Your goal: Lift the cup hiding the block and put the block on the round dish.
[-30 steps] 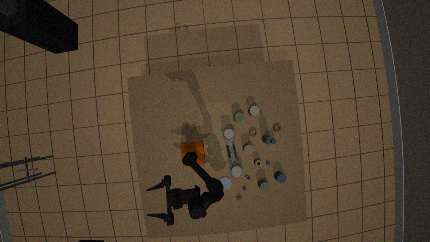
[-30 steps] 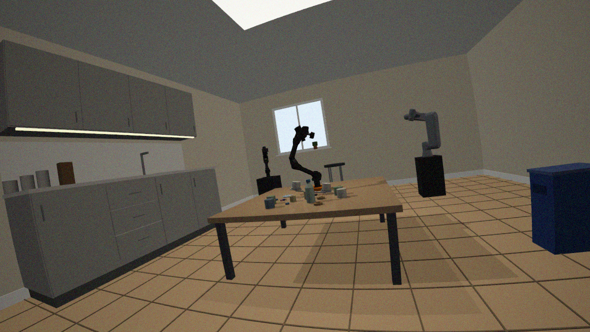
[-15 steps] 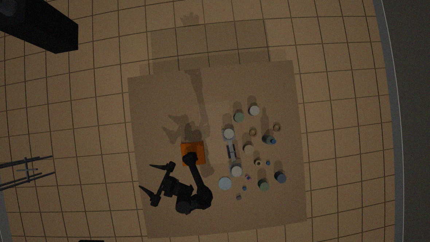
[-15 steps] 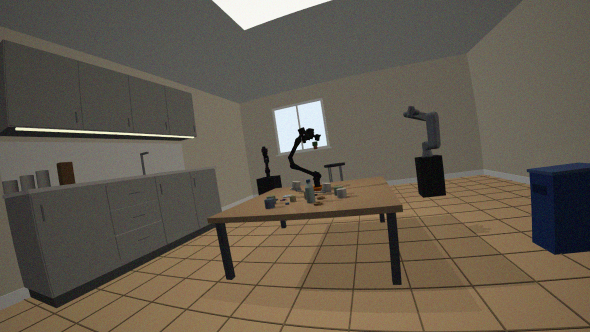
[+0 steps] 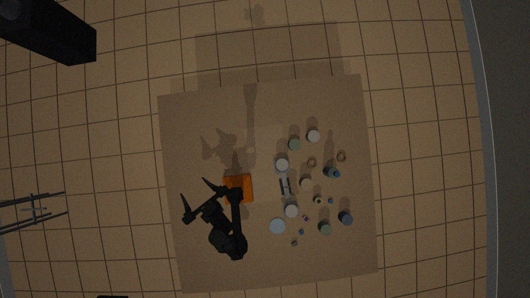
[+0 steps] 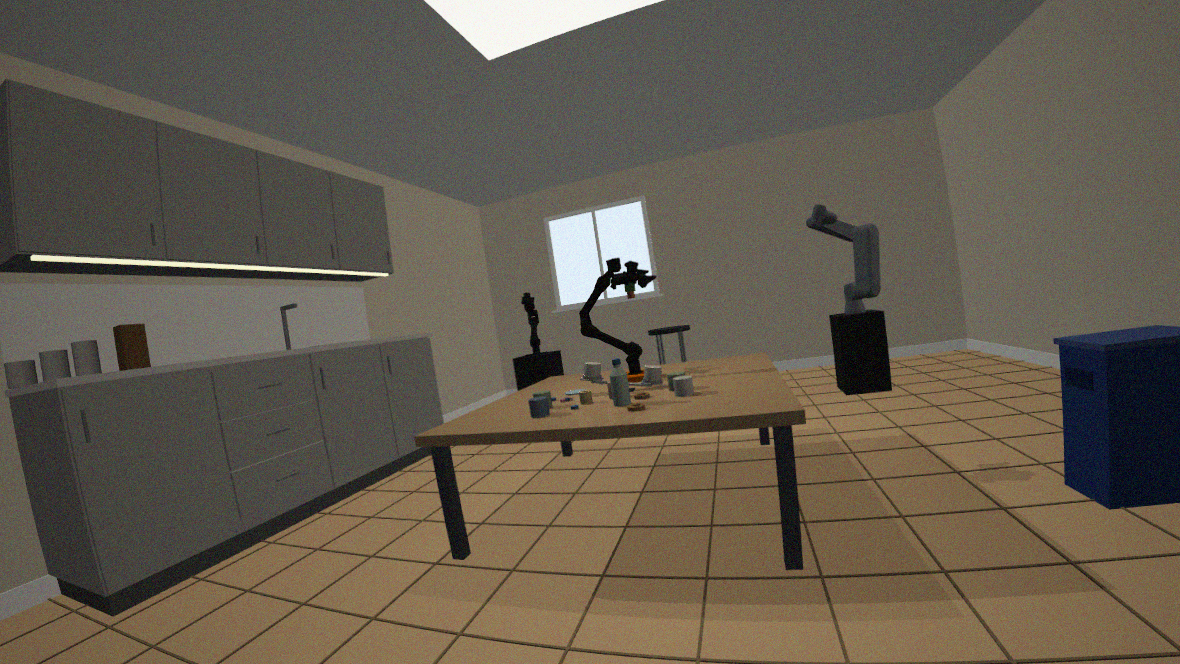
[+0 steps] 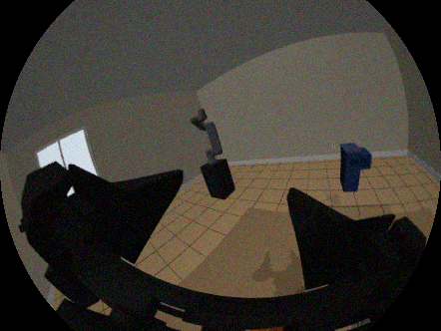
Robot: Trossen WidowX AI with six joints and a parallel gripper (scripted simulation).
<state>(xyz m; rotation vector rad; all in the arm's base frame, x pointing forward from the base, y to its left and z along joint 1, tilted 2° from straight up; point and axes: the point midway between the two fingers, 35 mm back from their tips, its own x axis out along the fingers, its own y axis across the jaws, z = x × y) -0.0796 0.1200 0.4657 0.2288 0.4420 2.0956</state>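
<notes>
My gripper tip is 36 cm short of the grey block and 46 cm above it. Round my gripper tip: grey balance: 38 cm ahead, 13 cm to the right, 46 cm below; round light-blue dish: 31 cm ahead, 37 cm to the right, 50 cm below; tan cylinder: 48 cm ahead, 12 cm to the right, 46 cm below.
</notes>
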